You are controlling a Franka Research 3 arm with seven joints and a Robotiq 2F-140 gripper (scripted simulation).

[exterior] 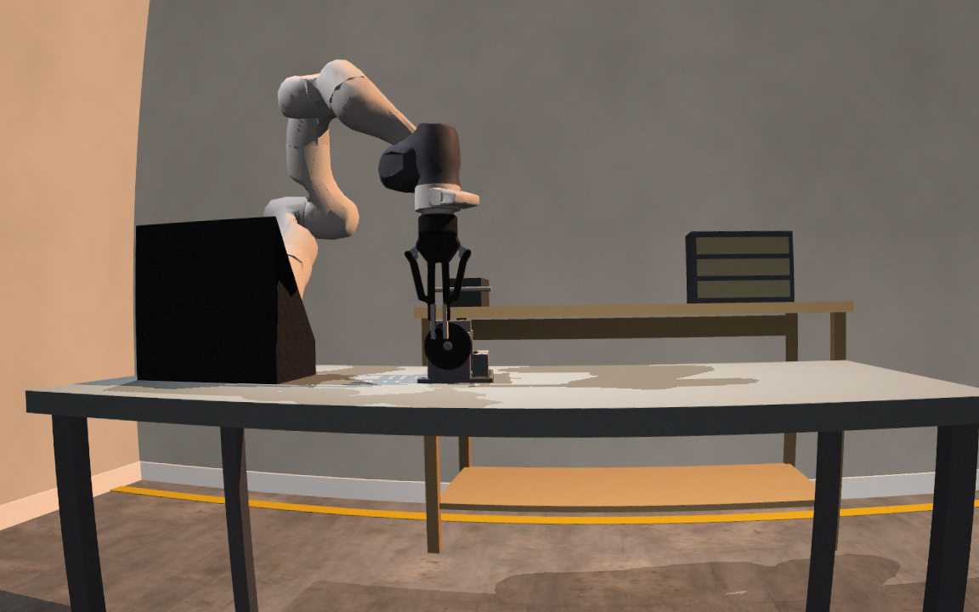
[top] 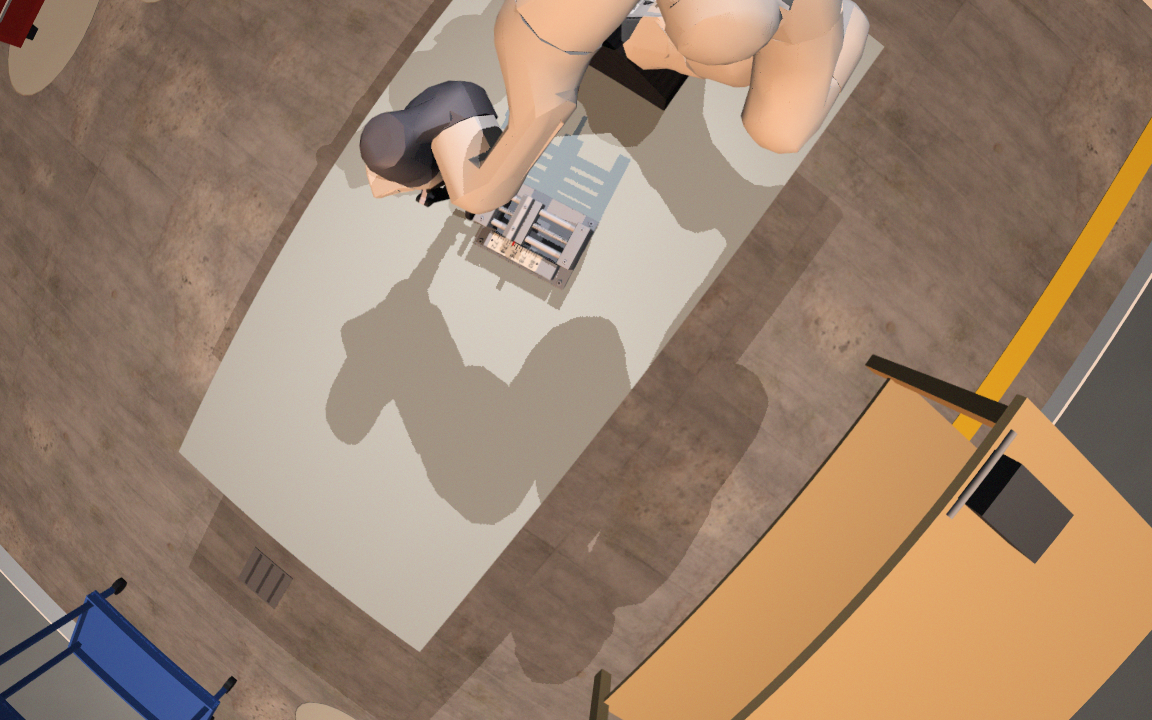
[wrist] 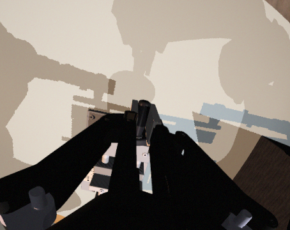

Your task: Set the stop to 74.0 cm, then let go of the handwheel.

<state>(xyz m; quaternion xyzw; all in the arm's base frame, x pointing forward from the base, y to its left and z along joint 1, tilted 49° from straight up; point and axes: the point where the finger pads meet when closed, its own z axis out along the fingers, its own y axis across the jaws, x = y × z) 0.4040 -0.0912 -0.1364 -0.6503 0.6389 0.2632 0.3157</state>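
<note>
Now: hand 30 mm above the black handwheel and 20 mm to the right of it.
</note>
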